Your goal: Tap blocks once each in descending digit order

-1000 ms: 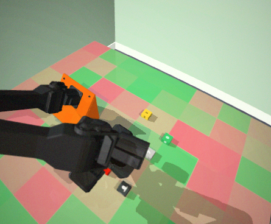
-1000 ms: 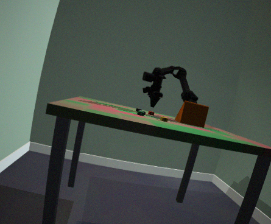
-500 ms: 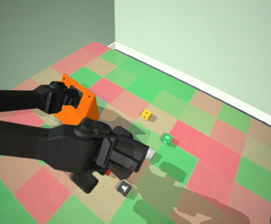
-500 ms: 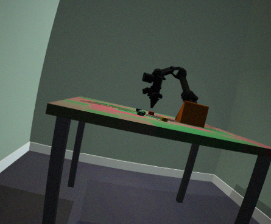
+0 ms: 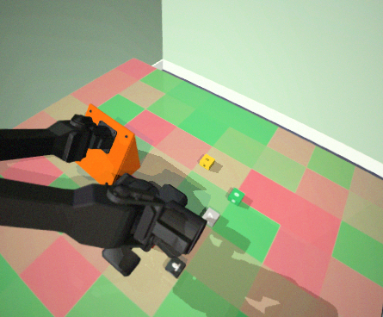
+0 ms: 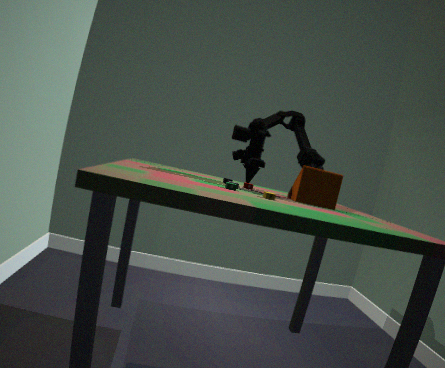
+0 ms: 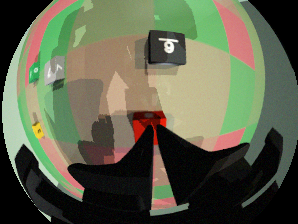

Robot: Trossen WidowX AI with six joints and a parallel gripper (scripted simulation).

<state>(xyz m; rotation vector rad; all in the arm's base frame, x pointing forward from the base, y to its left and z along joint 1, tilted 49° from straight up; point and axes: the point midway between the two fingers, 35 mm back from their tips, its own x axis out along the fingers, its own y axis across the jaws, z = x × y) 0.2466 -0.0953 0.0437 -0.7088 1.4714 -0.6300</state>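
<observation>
The red block lies 1 cm behind my gripper tip and 1 cm below it. From my gripper tip the other things lie so: grey block (7 cm ahead, 13 cm to the left, 1 cm below); then green block (9 cm ahead, 22 cm to the left, 1 cm below); then black block (8 cm ahead, 1 cm to the right, 1 cm below).
</observation>
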